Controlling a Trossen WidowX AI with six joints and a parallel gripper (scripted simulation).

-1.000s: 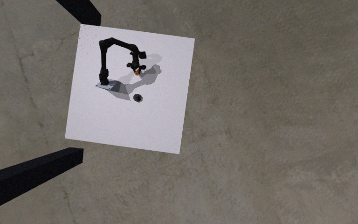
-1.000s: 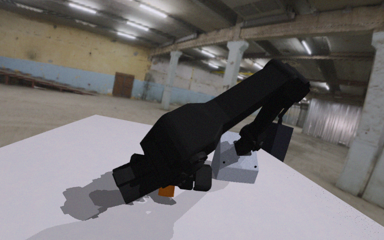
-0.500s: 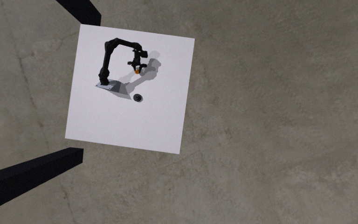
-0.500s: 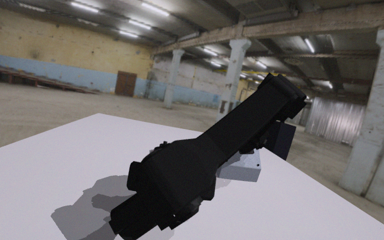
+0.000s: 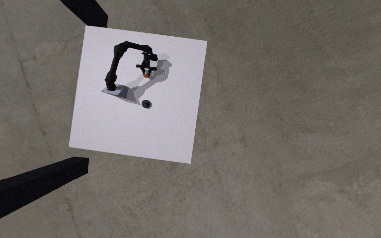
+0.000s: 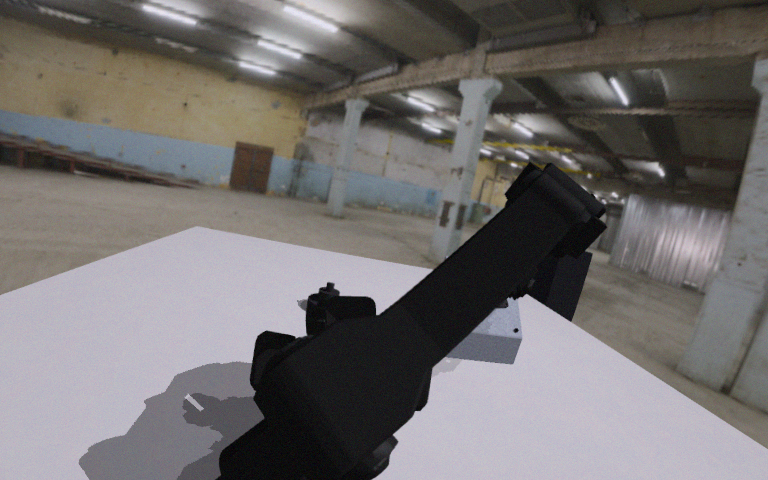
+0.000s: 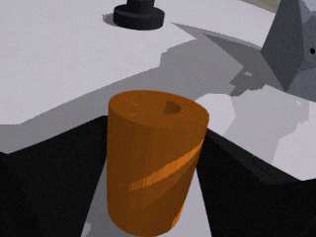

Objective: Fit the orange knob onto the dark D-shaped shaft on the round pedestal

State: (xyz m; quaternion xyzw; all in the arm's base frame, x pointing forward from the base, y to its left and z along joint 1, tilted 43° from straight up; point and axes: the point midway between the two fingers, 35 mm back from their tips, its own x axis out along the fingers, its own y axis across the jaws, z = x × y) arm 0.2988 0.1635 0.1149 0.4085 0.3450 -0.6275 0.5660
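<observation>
My gripper tip is 10 mm to the right of the orange knob and 10 mm above it. The rest, counted from my gripper tip: dark round pedestal (10 mm ahead, 270 mm to the right, 10 mm below).
</observation>
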